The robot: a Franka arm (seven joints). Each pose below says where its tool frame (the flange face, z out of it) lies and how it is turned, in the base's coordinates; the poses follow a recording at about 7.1 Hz.
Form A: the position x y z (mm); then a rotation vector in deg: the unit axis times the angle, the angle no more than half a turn.
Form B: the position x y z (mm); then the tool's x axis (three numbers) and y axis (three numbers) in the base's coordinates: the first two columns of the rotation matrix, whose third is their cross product. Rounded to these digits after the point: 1 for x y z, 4 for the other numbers.
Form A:
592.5, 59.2, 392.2, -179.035, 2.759, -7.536
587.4, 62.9, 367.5, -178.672, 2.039, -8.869
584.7, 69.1, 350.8, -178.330, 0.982, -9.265
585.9, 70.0, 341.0, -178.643, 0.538, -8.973
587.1, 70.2, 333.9, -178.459, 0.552, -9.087
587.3, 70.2, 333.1, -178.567, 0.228, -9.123
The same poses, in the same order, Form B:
592.5, 59.2, 392.2, 0.9960, -0.0313, 0.0838, -0.0302, -0.9994, -0.0150
587.4, 62.9, 367.5, 0.9948, -0.0237, 0.0988, -0.0218, -0.9996, -0.0202
584.7, 69.1, 350.8, 0.9946, -0.0123, 0.1035, -0.0097, -0.9996, -0.0254
585.9, 70.0, 341.0, 0.9949, -0.0070, 0.1001, -0.0050, -0.9998, -0.0200
587.1, 70.2, 333.9, 0.9948, -0.0073, 0.1015, -0.0050, -0.9997, -0.0231
587.3, 70.2, 333.1, 0.9948, -0.0036, 0.1019, -0.0015, -0.9998, -0.0210

